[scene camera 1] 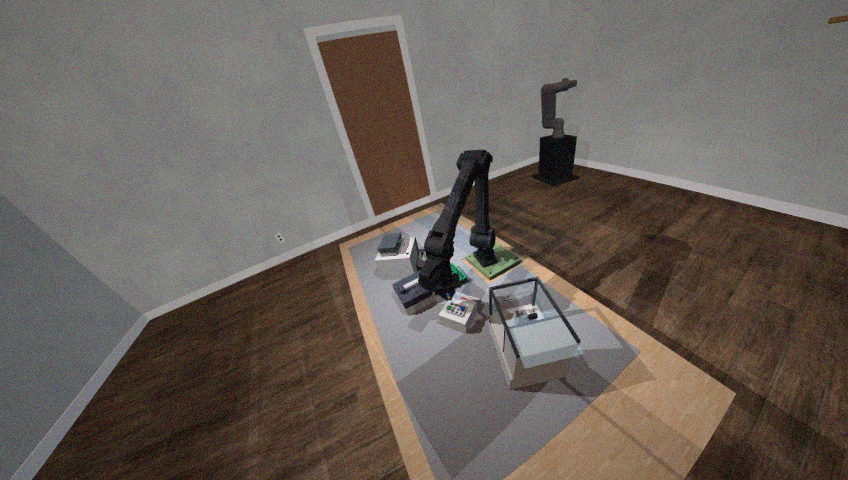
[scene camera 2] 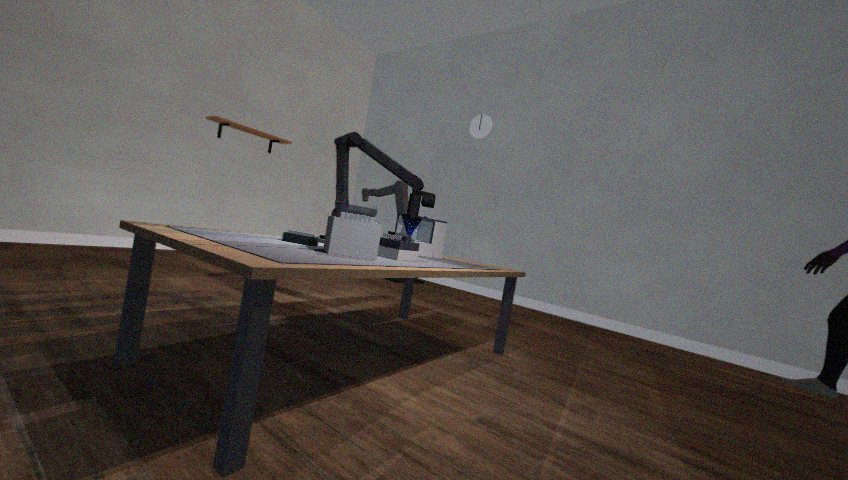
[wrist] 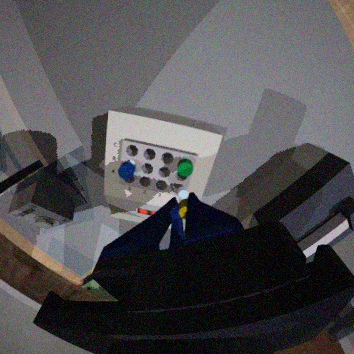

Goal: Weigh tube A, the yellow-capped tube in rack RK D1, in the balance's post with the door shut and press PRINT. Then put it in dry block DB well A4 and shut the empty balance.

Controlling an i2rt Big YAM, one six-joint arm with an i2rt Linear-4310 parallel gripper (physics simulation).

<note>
In view: my gripper [wrist: 184, 200] and a balance [scene camera 2: 430, 233].
The balance is seen too in the wrist view [wrist: 43, 133].
</note>
